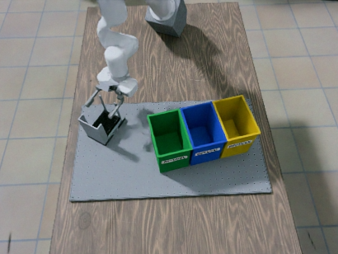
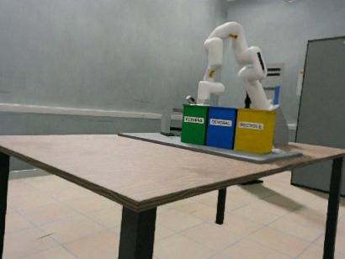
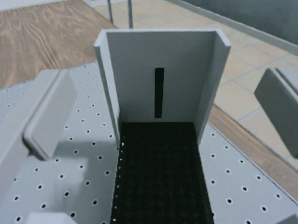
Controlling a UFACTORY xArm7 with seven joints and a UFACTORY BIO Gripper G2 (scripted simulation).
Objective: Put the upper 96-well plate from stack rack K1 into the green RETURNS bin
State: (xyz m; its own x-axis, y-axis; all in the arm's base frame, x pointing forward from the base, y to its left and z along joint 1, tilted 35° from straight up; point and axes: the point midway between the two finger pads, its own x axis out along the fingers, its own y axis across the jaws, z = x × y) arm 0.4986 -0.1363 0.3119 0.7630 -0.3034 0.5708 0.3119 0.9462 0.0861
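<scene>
The black 96-well plate is 11 cm below my hand, 2 cm ahead of it and 1 cm to the right of it. The rest, counted from my hand: green returns bin: 29 cm to the left, 9 cm ahead, 6 cm below; then yellow bin: 53 cm to the left, 6 cm below; then blue bin: 41 cm to the left, 6 cm below, 5 cm ahead.
</scene>
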